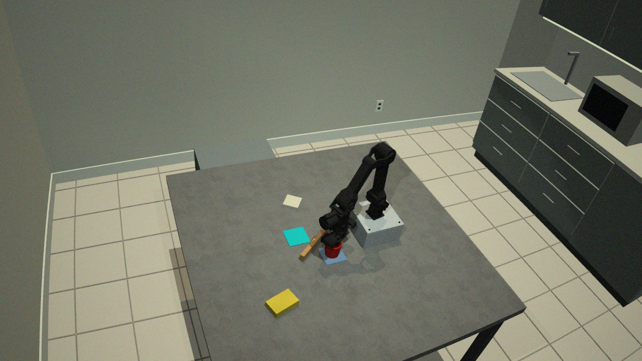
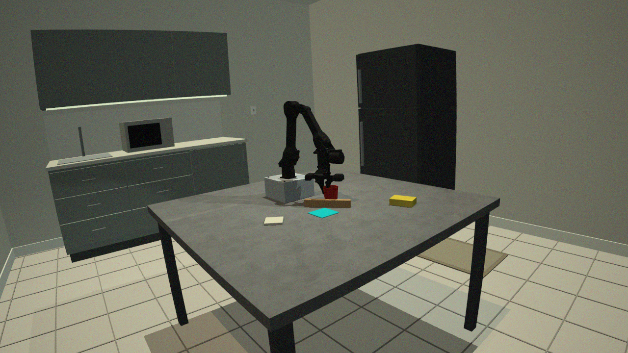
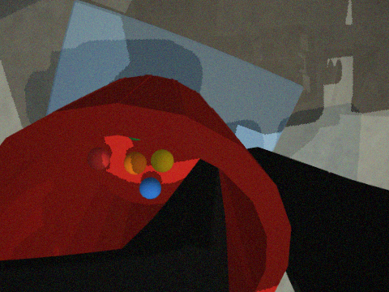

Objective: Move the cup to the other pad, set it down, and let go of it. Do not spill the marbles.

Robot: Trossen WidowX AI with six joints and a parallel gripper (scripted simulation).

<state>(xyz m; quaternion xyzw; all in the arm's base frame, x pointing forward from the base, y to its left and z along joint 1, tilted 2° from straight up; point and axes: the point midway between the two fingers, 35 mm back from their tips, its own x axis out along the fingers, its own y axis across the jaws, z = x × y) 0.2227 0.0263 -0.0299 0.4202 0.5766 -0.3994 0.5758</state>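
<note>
Right now the light blue pad is 30 mm ahead of my gripper tip, 10 mm to the left of it and 40 mm below it. Round my gripper tip: teal pad (110 mm ahead, 150 mm to the right, 40 mm below); red cup (30 mm ahead, 10 mm to the left); wooden bar (70 mm ahead, 70 mm to the right, 30 mm below).
</note>
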